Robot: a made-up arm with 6 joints.
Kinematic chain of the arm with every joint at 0, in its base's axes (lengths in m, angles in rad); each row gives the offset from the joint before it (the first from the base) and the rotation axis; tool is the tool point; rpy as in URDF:
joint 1: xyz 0 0 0.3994 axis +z
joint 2: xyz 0 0 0 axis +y
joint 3: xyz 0.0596 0 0.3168 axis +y
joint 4: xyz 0.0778 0 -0.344 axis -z
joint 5: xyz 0 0 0 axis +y
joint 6: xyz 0.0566 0 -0.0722 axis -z
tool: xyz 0 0 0 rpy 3.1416 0 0
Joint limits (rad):
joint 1: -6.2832..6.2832
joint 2: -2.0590..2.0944
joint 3: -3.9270..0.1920
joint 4: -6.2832..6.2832
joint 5: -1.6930..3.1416
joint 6: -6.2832..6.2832
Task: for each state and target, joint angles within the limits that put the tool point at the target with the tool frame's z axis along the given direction. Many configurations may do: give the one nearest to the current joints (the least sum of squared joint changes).
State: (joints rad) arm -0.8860 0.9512 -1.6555 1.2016 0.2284 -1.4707
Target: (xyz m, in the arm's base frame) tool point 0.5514 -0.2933 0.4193 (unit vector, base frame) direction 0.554 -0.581 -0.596
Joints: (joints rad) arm -0.3678 0.7641 -1.7562 1.8597 -0.3660 -1.4707
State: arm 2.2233 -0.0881 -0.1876 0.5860 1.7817 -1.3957
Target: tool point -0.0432 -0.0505 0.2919 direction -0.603 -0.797 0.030
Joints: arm 2.3248 0.5456 0.1900 1.4248 1.4800 -1.3957
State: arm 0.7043 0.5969 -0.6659 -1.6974 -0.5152 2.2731
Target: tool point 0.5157 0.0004 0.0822 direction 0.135 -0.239 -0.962
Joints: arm -0.0639 1.1585 -1.4202 -1.1458 0.2550 2.2731
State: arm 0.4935 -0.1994 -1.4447 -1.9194 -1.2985 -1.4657
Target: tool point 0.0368 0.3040 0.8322 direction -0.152 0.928 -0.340
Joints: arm 1.2771 -0.2918 -1.5920 -2.5243 -0.7974 -1.4657
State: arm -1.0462 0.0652 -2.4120 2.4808 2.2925 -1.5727
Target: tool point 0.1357 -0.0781 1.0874 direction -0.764 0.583 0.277
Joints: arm -0.5733 -0.1512 -2.1705 3.0537 2.1076 -1.5727
